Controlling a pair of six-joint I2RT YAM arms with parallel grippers.
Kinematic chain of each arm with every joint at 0, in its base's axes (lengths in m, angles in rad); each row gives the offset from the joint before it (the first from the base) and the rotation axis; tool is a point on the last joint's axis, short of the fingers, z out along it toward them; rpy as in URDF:
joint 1: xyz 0 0 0.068 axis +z
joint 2: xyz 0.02 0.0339 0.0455 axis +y
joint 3: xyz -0.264 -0.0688 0 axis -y
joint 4: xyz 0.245 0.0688 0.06 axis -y
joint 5: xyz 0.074 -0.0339 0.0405 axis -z
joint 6: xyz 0.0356 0 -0.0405 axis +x
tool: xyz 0 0 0 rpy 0 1.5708 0
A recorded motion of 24 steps. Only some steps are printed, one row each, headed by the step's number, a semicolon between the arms.
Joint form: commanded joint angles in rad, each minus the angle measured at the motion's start. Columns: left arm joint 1, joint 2, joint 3, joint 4, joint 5, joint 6; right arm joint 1, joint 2, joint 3, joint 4, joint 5, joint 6.
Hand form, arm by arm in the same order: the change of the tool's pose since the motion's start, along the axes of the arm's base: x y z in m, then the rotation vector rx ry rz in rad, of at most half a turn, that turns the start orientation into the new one. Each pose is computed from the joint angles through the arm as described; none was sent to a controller.
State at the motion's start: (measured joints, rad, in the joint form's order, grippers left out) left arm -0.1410 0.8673 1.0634 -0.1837 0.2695 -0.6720; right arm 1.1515 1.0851 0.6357 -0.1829 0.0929 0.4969
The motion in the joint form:
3: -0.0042 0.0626 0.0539 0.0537 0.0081 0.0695; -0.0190 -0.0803 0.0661 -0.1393 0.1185 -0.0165
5: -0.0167 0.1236 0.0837 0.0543 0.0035 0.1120; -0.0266 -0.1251 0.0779 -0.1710 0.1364 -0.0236
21: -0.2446 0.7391 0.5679 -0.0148 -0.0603 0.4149; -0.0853 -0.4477 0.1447 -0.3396 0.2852 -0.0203
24: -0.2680 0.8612 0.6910 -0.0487 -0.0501 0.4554; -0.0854 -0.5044 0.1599 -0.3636 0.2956 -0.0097
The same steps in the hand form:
3: 0.0133 -0.0030 0.0132 0.0574 -0.0727 -0.0100; 0.0021 -0.0158 0.0269 -0.0303 -0.0773 -0.1052
5: 0.0291 -0.0079 0.0119 0.1002 -0.0600 -0.0181; 0.0007 -0.0239 0.0369 -0.0155 -0.1007 -0.1244
21: 0.1664 -0.1142 0.0019 0.4155 -0.0237 -0.2143; -0.0176 -0.0931 0.0953 0.1513 -0.2499 -0.3252
24: 0.1913 -0.1351 -0.0045 0.4577 -0.0197 -0.2571; -0.0242 -0.1057 0.1045 0.2005 -0.2632 -0.3431

